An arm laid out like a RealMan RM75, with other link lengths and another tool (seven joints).
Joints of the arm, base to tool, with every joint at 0 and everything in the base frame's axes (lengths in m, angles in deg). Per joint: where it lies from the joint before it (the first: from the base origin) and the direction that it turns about. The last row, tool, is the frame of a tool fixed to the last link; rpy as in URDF.
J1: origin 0 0 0.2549 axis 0 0 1
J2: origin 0 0 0 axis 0 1 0
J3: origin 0 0 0.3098 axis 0 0 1
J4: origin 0 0 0 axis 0 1 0
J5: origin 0 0 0.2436 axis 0 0 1
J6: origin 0 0 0 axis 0 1 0
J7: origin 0 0 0.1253 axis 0 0 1
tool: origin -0.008 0.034 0.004 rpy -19 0 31.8
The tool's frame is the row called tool.
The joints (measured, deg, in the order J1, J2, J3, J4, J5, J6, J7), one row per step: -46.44, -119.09, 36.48, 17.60, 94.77, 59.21, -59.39; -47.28, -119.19, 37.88, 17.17, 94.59, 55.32, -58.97; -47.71, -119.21, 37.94, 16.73, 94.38, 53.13, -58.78; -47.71, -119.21, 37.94, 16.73, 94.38, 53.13, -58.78; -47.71, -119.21, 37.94, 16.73, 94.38, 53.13, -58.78; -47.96, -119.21, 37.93, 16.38, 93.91, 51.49, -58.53; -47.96, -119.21, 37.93, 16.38, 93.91, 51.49, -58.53; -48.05, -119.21, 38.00, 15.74, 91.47, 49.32, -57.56; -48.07, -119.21, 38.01, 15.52, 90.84, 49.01, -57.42; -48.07, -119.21, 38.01, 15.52, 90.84, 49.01, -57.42
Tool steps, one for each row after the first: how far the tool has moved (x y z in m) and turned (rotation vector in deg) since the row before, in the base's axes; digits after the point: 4 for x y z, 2 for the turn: 0.0002, 0.0065, -0.0054, 0.59, 2.77, 1.46; -0.0009, 0.0039, -0.0018, 0.68, 0.95, 1.37; 0.0000, 0.0000, 0.0000, 0.00, 0.00, 0.00; 0.0000, 0.0000, 0.0000, 0.00, 0.00, 0.00; -0.0011, 0.0029, -0.0008, 0.72, 0.51, 1.15; 0.0000, 0.0000, 0.0000, 0.00, 0.00, 0.00; -0.0021, 0.0040, 0.0003, 1.80, -0.33, 1.97; -0.0002, 0.0005, -0.0001, 0.29, -0.31, 0.43; 0.0000, 0.0000, 0.0000, 0.00, 0.00, 0.00
